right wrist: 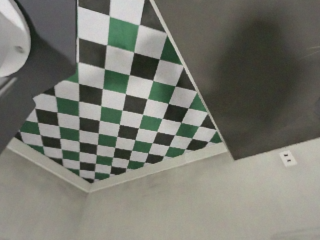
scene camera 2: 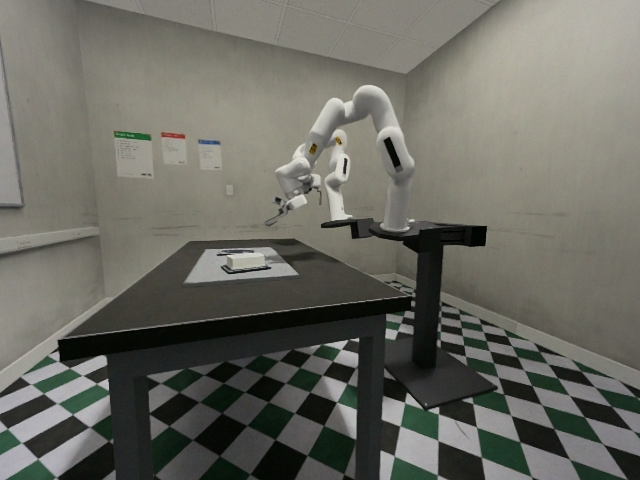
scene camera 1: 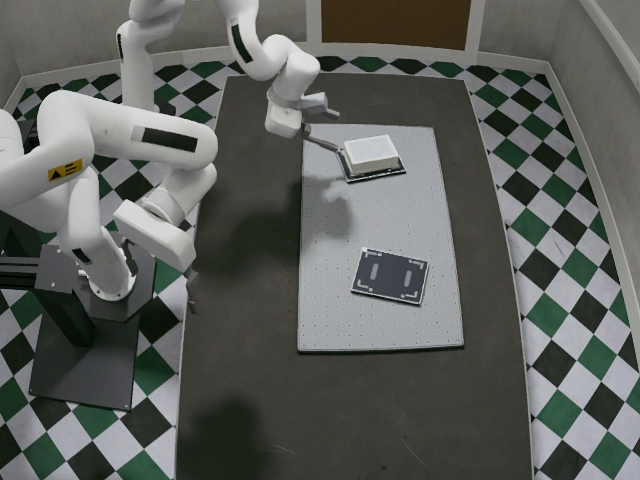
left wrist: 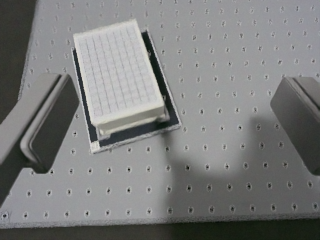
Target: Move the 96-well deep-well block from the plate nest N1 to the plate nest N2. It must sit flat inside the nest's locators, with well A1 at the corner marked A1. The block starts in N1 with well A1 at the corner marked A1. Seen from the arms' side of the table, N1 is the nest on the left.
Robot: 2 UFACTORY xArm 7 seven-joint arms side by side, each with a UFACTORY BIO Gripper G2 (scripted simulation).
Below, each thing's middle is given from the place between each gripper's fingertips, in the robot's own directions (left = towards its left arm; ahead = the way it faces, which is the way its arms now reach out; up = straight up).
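Labels:
With the white deep-well block (scene camera 1: 371,154) as the reference, my left gripper is 11 cm short of it, 5 cm to the right of it and 15 cm above it. My right hand, meanwhile, is 470 mm short of the block, 520 mm to the right of it and 250 mm above it. By its middle, the block is nearer to my left gripper than to my right hand.

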